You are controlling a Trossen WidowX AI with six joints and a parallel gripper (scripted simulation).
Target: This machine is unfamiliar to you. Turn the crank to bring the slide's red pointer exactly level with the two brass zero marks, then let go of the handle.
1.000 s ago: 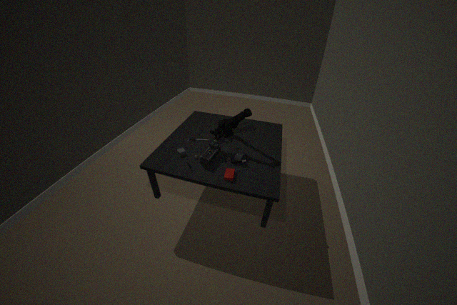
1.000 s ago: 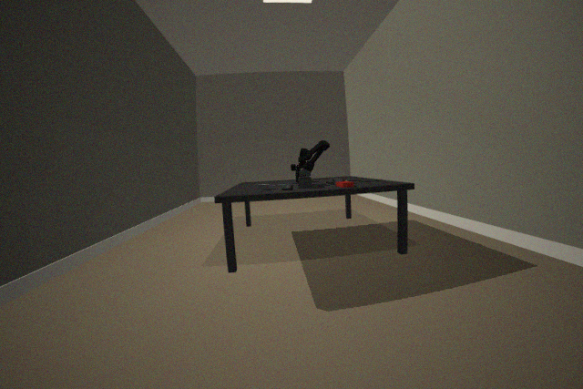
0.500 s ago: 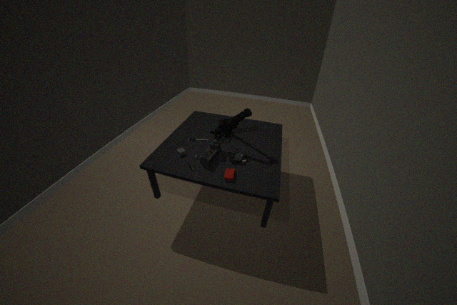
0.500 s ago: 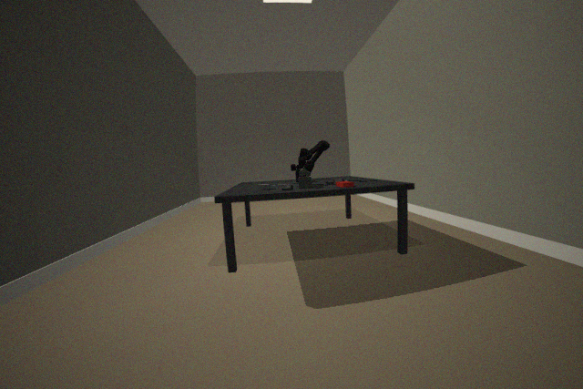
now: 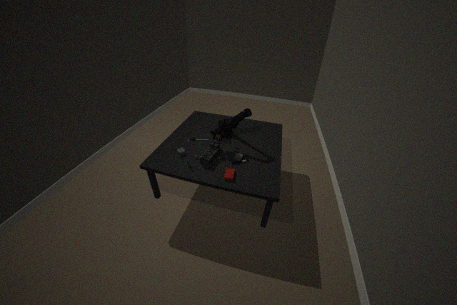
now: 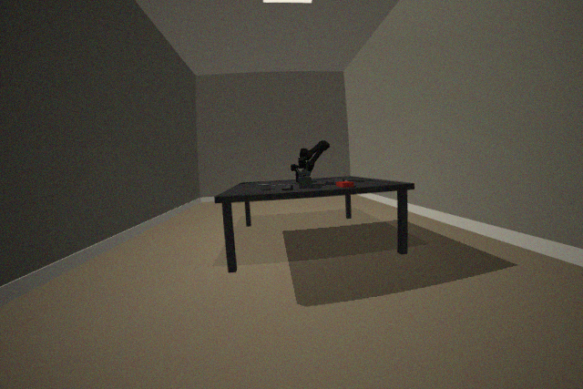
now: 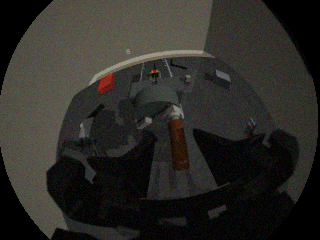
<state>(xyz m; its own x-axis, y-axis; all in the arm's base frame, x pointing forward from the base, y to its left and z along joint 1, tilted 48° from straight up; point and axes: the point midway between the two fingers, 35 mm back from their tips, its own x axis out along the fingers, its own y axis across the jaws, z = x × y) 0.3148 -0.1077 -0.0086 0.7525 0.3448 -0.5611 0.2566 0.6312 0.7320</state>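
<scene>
Now: the crank handle 20 mm behind my gripper tip and 30 mm above it. The rest, counted from my gripper tip: red pointer (160 mm ahead, 20 mm to the right).
</scene>
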